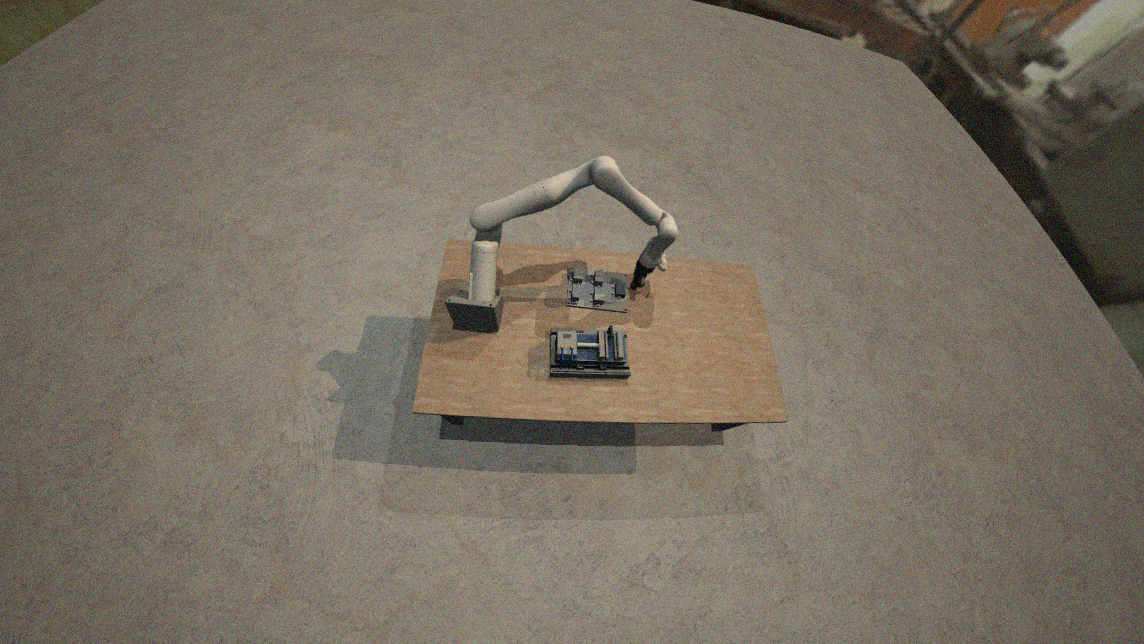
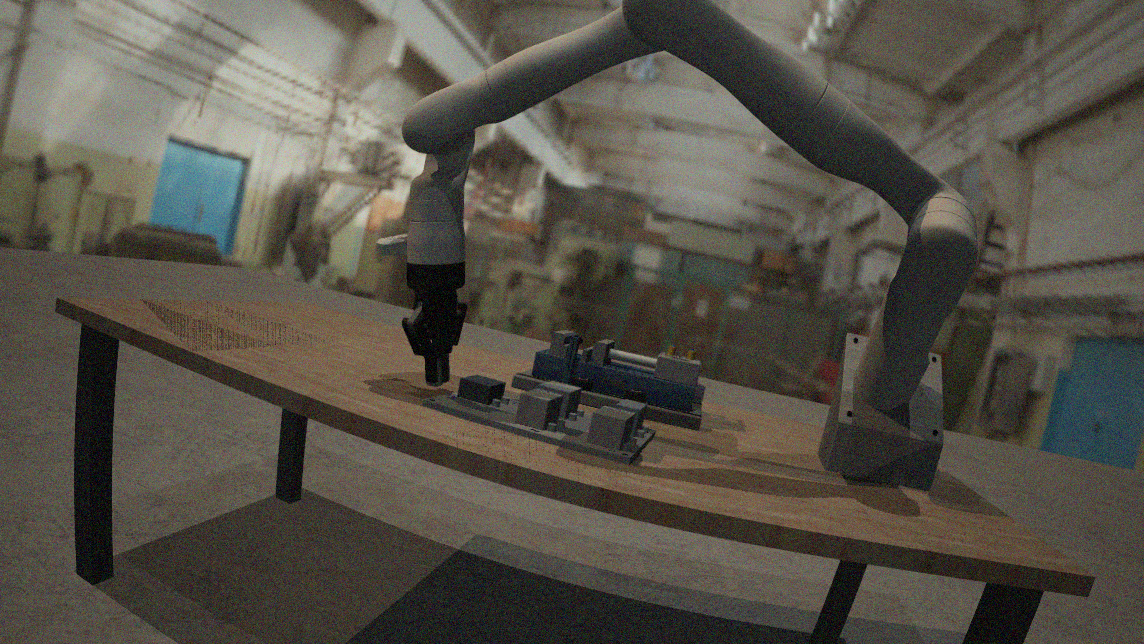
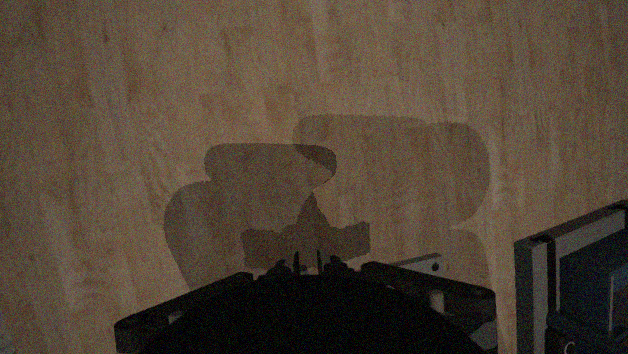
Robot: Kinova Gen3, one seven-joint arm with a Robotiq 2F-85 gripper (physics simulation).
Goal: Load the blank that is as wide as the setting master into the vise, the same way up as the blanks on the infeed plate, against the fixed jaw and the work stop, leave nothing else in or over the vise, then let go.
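Pixels of known places: gripper, fingertip midpoint: (image 1: 632, 288) (image 2: 438, 383) (image 3: 308, 265); arm's base at its link origin: (image 1: 481, 298) (image 2: 880, 384).
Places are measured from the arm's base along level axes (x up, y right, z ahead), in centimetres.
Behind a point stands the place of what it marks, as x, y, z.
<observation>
My gripper (image 1: 635, 286) @[-11.6, -12.0, 61.0] (image 2: 436, 382) @[-11.6, -12.0, 61.0] (image 3: 308, 265) @[-11.6, -12.0, 61.0] points down just beyond the outer end of the infeed plate (image 1: 596, 308) @[-12.5, -2.4, 44.7] (image 2: 552, 438) @[-12.5, -21.7, 43.6] (image 3: 422, 262) @[-12.4, -2.8, 57.8]. Its fingertips are almost together, with a narrow gap and no block seen between them. A dark block (image 1: 620, 289) @[-9.9, -10.1, 55.1] (image 2: 481, 389) @[-10.6, -13.3, 54.7] sits on the plate's end beside the gripper, apart from the fingers. Several grey blocks stand on the plate, among them a nearer one (image 2: 537, 409) @[-10.2, -19.3, 46.3] and one towards the base (image 2: 611, 428) @[-10.1, -20.4, 37.5]. I cannot tell which blank matches the setting master. The blue vise (image 1: 590, 360) @[-7.1, 21.8, 39.4] (image 2: 640, 384) @[-8.6, 10.8, 36.1] (image 3: 582, 280) @[-9.2, 11.5, 52.0] shows no clear blank between its jaws.
The vise stands across the table (image 1: 696, 344) @[-13.2, 13.8, 86.0] (image 2: 320, 376) @[-13.2, -20.6, 74.4] from the plate, with a grey block (image 1: 566, 342) @[-3.6, 16.0, 30.5] (image 2: 677, 369) @[-5.1, 11.6, 30.9] and a rod (image 1: 588, 344) @[-4.6, 16.5, 38.6] on it. An upright piece (image 1: 610, 331) @[-3.8, 11.7, 47.2] rises near its jaws. The arm's base (image 1: 475, 312) @[1.0, 6.3, -1.7] (image 2: 880, 448) @[-8.5, -5.8, -0.5] is at the table's other end.
</observation>
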